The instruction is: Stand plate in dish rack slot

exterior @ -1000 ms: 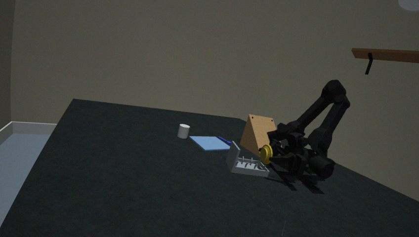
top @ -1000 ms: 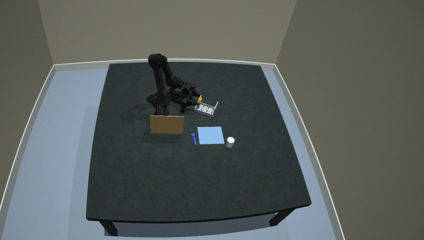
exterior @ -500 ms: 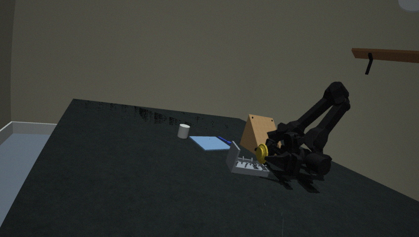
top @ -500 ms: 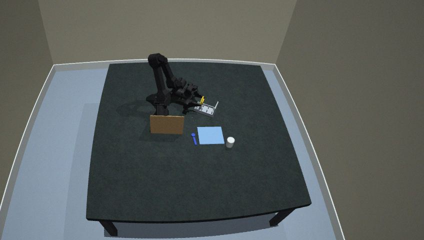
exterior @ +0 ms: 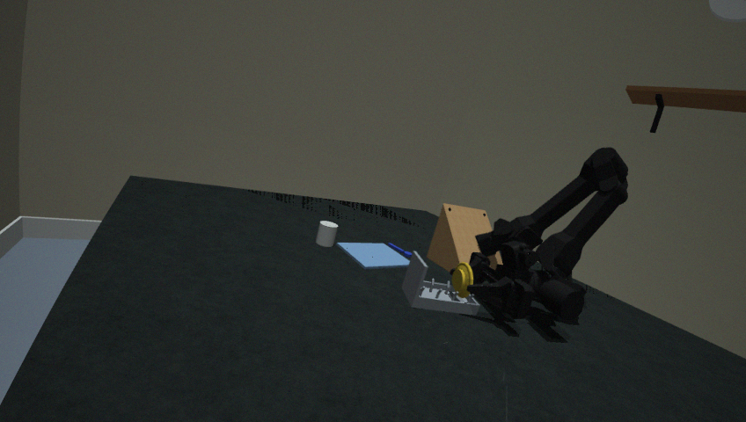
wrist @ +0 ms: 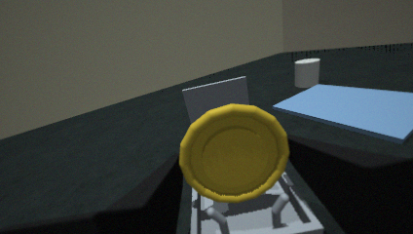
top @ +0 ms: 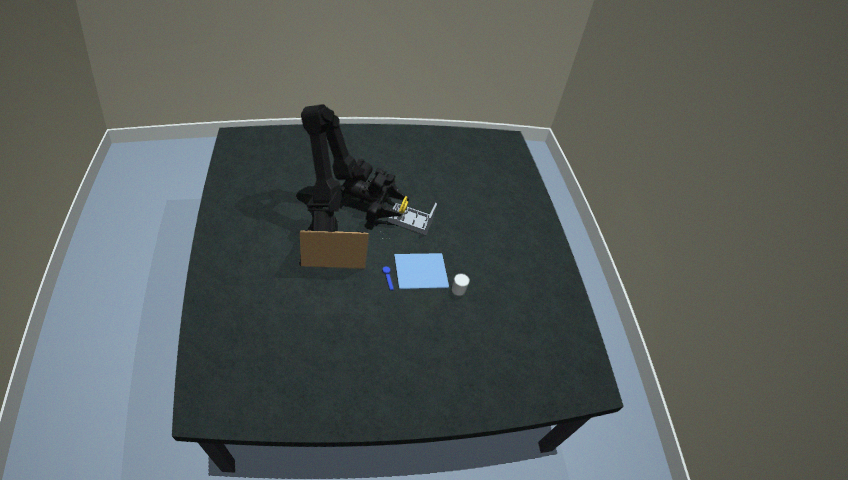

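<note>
Right now the yellow plate is 1 cm behind my gripper tip. The rest, counted from my gripper tip: grey dish rack (3 cm below, 2 cm ahead, 1 cm to the right); then blue spoon (23 cm to the right, 9 cm behind, 5 cm below); then light blue mat (22 cm to the right, 5 cm below, 1 cm ahead).
</note>
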